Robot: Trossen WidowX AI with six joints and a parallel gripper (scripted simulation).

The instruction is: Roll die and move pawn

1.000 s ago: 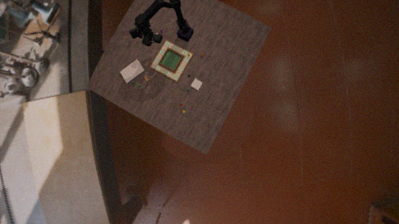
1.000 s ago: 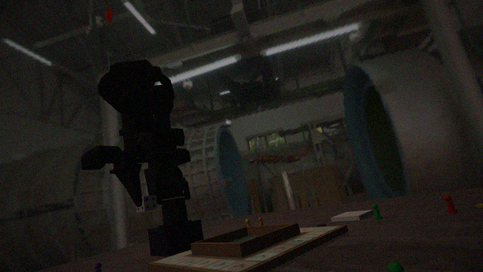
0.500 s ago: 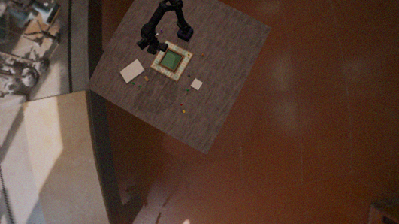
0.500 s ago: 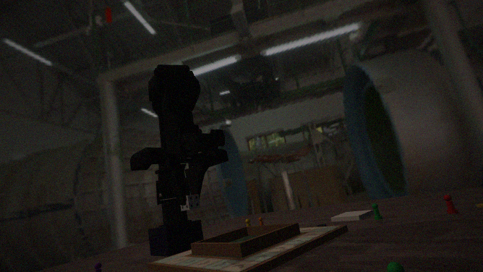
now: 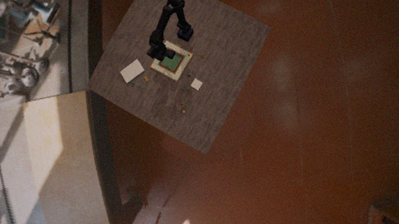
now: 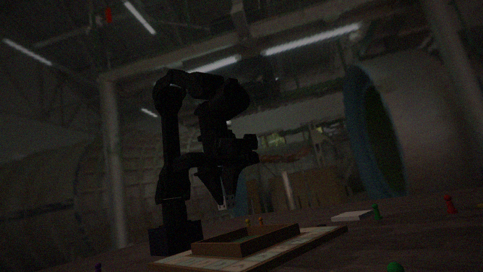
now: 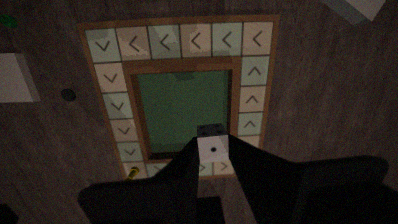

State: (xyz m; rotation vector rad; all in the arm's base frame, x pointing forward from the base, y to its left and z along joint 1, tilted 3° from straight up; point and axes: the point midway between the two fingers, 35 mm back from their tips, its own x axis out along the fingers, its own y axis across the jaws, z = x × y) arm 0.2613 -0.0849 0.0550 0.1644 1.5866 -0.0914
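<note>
Now: the yellow pawn 80 mm behind my gripper tip, 160 mm to the left of it and 70 mm below it. From my gripper tip the other things lie so: dark disc: 90 mm ahead, 220 mm to the left, 90 mm below; purple piece: 230 mm behind, 140 mm to the right, 80 mm below; white die: right at my gripper tip.
</note>
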